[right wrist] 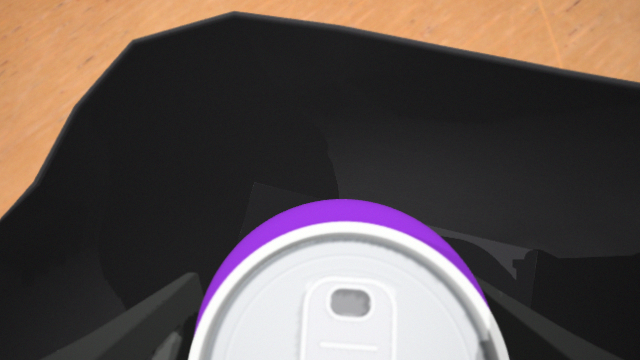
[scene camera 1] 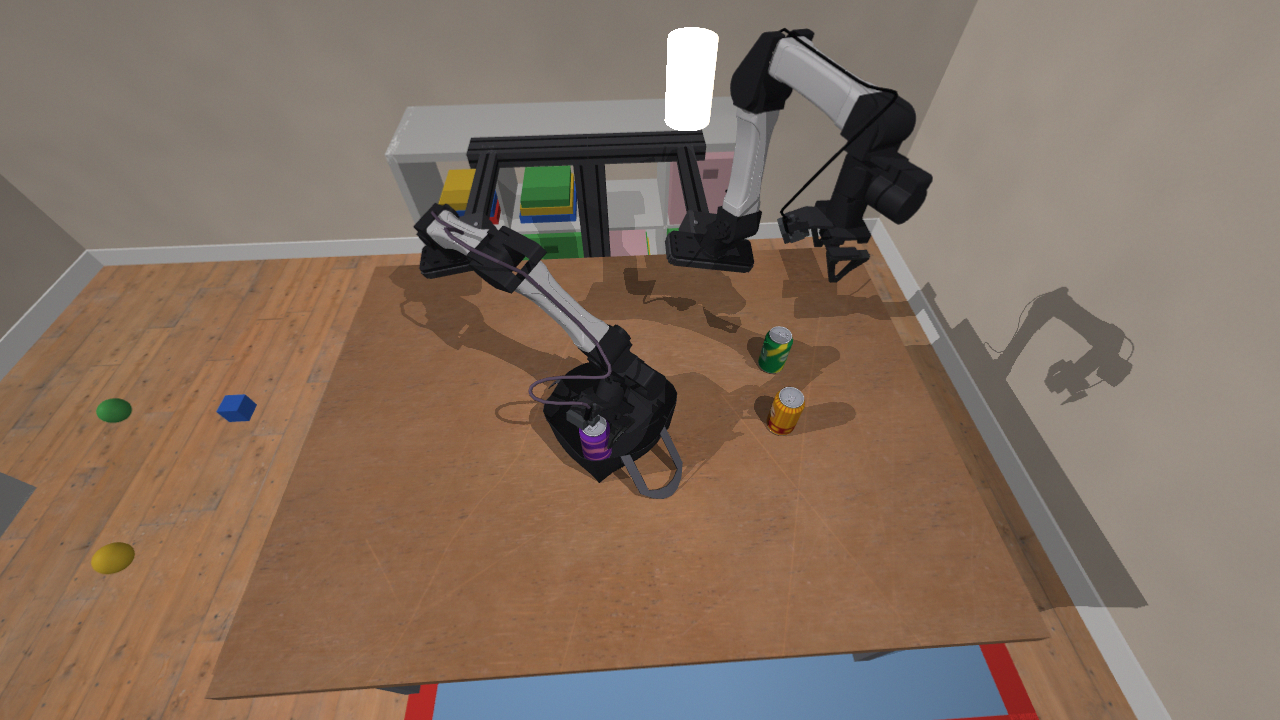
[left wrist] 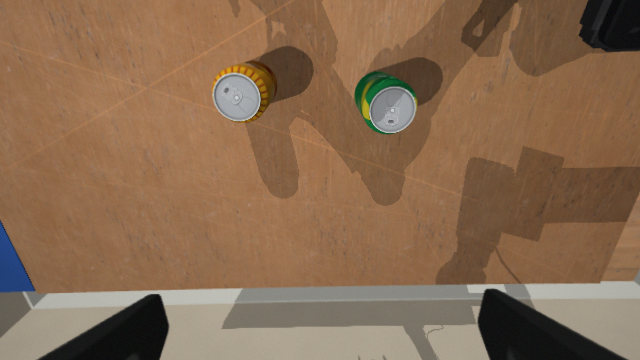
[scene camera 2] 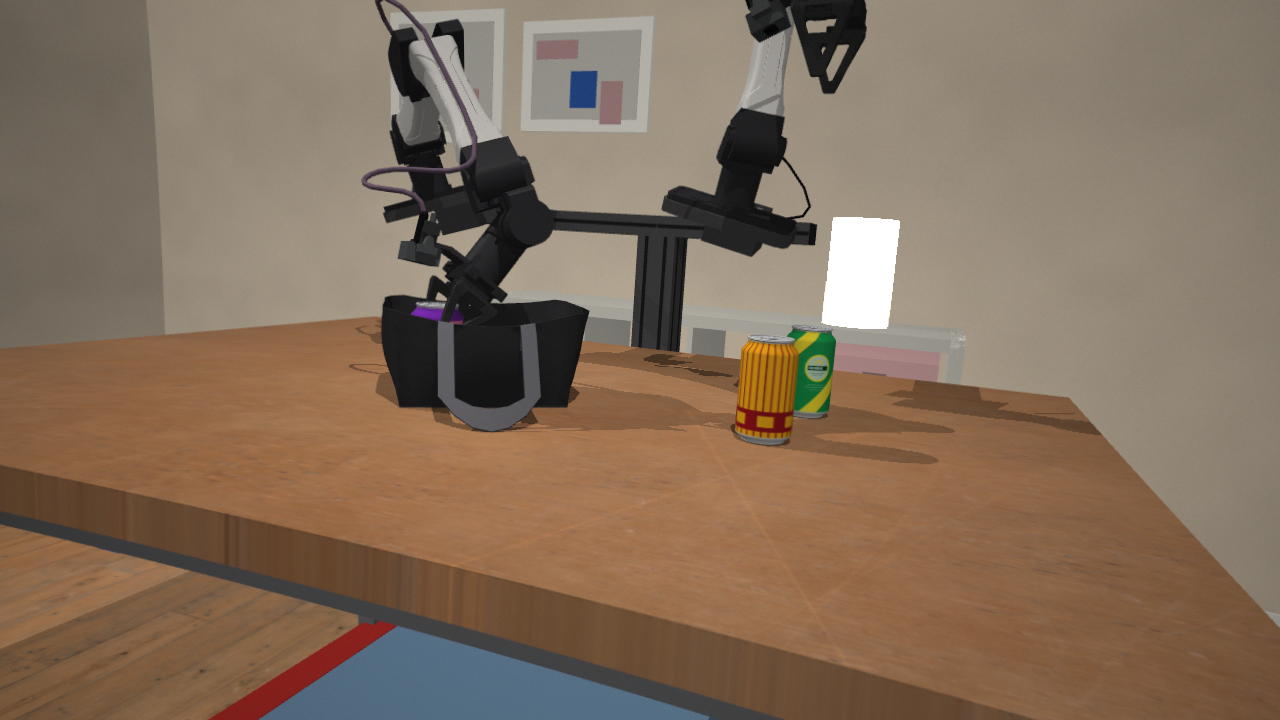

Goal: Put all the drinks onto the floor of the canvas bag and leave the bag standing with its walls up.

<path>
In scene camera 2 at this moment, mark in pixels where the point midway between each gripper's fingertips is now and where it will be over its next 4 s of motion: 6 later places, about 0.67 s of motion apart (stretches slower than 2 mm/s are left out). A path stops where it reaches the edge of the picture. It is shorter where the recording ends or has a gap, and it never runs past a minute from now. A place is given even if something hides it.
My left gripper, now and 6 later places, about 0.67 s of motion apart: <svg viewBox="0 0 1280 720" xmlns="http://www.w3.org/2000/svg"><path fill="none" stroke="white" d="M823 85L831 182L823 294L810 312L809 327L808 349L807 363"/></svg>
My right gripper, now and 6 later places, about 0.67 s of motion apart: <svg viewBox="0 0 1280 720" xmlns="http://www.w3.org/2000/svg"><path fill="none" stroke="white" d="M430 337L431 296L431 259L433 227L411 223L389 223L373 222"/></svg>
</path>
